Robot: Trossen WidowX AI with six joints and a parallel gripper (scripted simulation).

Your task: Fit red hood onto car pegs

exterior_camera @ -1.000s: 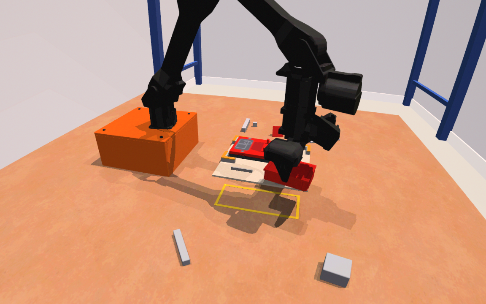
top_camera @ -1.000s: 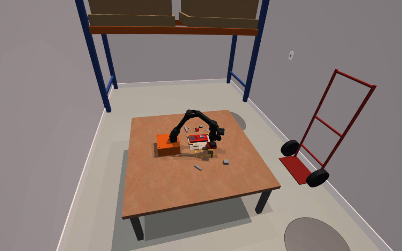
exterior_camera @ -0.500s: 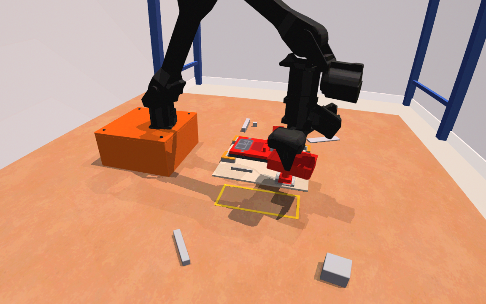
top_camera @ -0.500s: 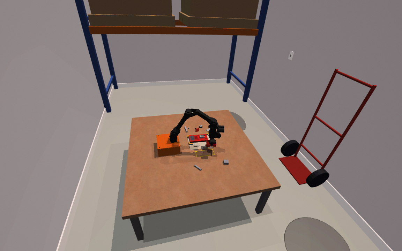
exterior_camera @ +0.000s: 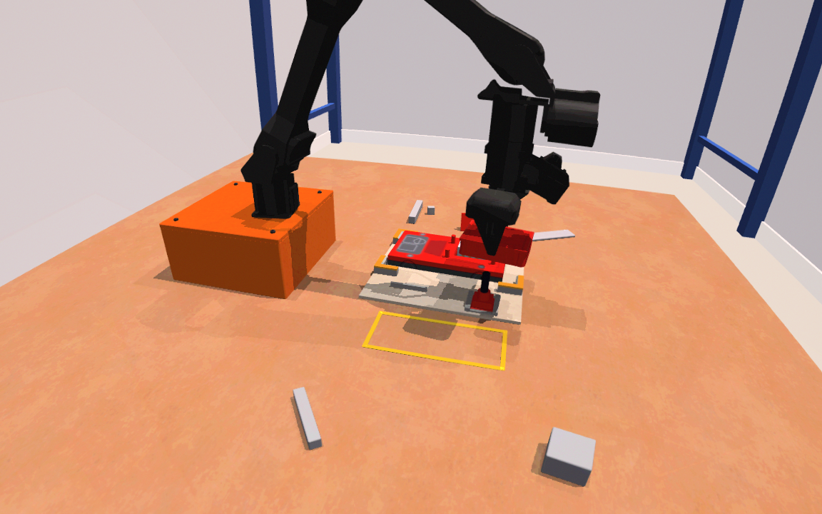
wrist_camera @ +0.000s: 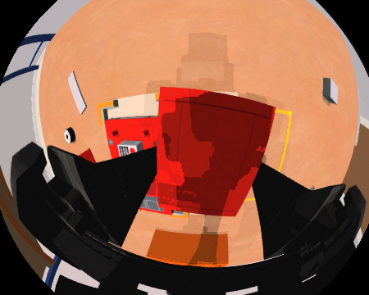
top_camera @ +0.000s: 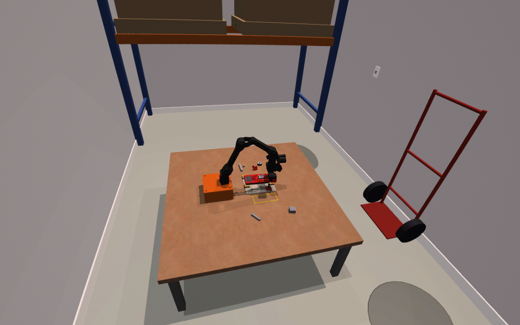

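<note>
Right now the grey engine block is 2 cm behind my gripper tip, 12 cm to the left of it and 8 cm below it. The rest, counted from my gripper tip: black wheel 6 cm ahead, 33 cm to the left, 10 cm below; red hood 1 cm above; cream jig 5 cm behind, 9 cm to the left, 9 cm below.
</note>
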